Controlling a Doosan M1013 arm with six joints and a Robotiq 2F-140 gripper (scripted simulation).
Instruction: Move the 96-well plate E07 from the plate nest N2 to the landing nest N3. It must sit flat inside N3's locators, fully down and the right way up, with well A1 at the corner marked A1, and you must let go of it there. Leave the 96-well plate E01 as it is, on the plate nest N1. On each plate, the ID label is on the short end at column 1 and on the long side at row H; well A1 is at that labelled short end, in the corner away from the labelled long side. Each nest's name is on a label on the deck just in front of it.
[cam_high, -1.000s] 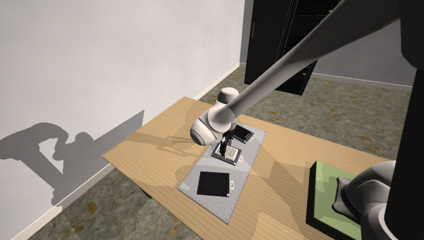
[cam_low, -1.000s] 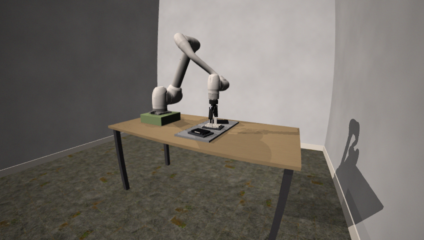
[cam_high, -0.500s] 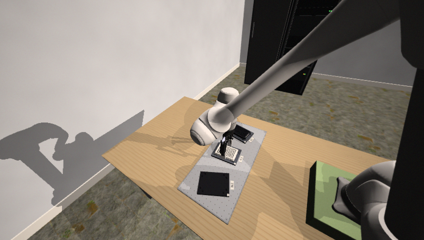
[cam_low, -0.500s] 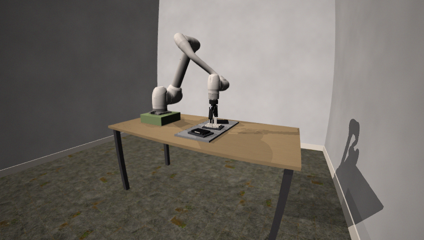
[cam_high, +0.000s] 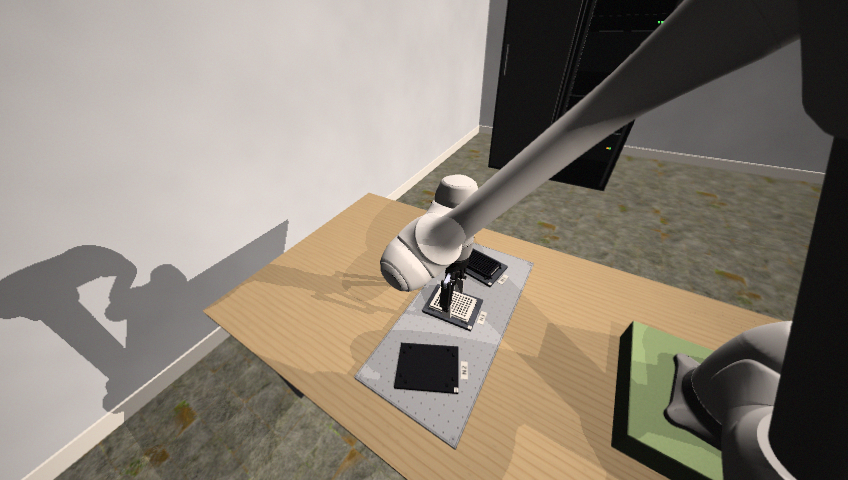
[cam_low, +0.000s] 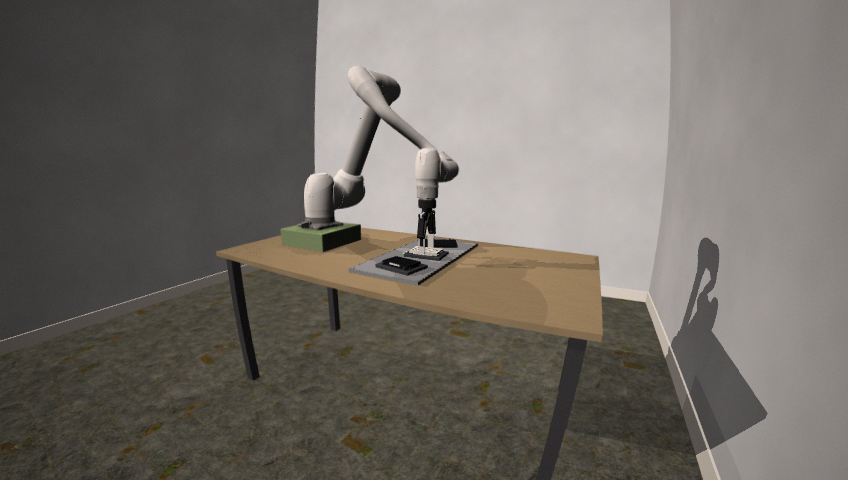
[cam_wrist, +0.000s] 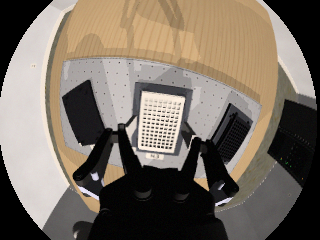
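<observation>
Right now the white 96-well plate E07 is 2 cm below my hand. Also, from my hand: landing nest N3: 4 cm below; then n2 label: 14 cm behind, 14 cm to the left, 4 cm below; then black plate E01: 3 cm ahead, 20 cm to the right, 2 cm below.
</observation>
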